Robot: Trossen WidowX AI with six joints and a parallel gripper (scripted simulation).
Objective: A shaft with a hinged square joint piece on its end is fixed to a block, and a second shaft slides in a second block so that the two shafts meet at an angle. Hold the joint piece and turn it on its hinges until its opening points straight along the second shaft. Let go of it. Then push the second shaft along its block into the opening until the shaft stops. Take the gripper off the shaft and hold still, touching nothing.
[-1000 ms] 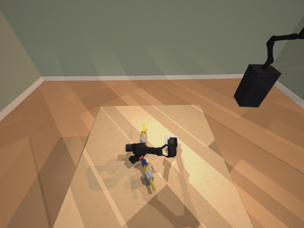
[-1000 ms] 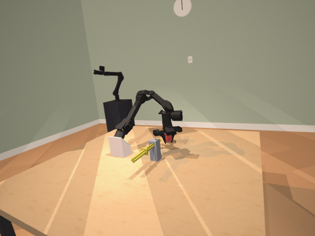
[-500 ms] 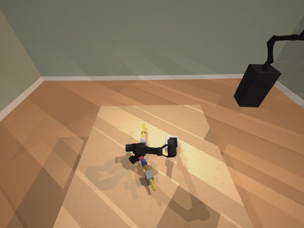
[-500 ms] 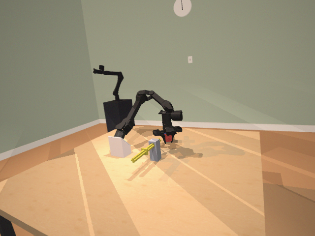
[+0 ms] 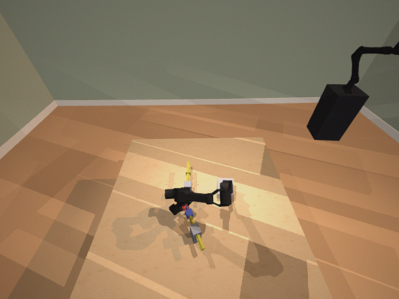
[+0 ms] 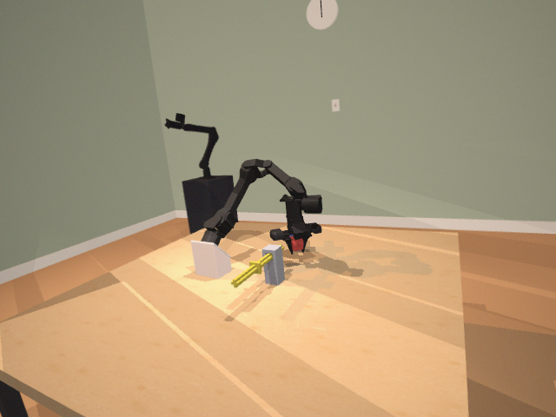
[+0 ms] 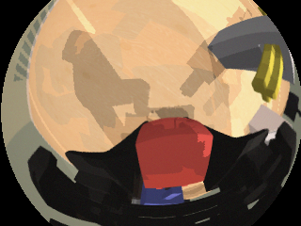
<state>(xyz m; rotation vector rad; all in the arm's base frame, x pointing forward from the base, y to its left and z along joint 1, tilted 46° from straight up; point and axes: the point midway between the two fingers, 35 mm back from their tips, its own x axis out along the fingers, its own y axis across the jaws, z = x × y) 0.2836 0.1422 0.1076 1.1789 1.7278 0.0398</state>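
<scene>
The red square joint piece is 4 cm above my gripper tip.
</scene>
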